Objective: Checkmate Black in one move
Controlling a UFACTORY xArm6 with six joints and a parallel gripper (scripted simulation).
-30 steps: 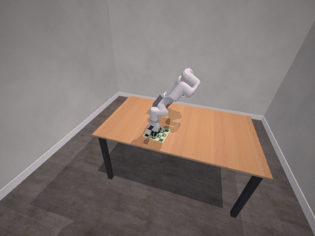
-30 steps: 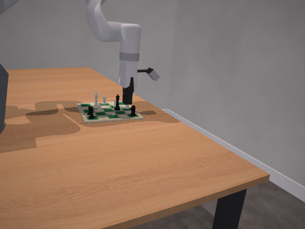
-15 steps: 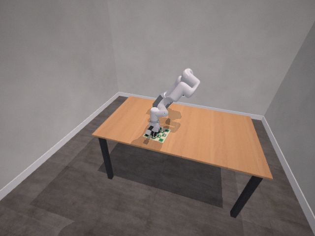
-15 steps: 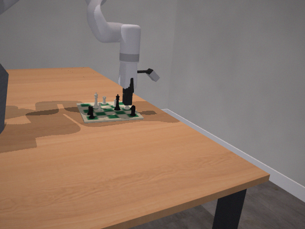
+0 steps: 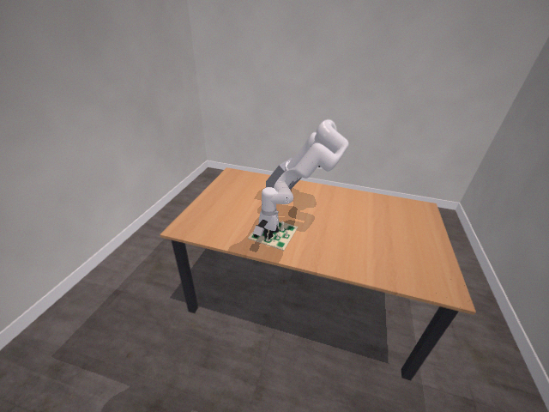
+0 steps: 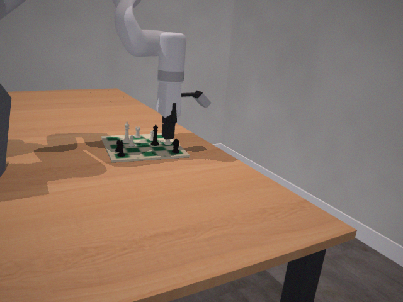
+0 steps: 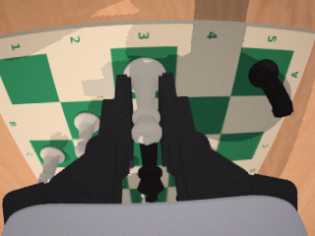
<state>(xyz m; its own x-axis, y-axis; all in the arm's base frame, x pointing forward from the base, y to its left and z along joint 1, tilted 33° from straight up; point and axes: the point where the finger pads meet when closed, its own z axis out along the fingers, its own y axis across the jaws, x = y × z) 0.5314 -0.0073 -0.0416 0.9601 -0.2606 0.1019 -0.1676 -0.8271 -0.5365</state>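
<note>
The black king lies 40 mm behind my hand, 10 mm to the left of it and 10 mm below it. From my hand the other things lie so: tall white piece: 110 mm behind, 60 mm to the left, 10 mm below; chessboard: 80 mm behind, 10 mm to the left, 40 mm below.
</note>
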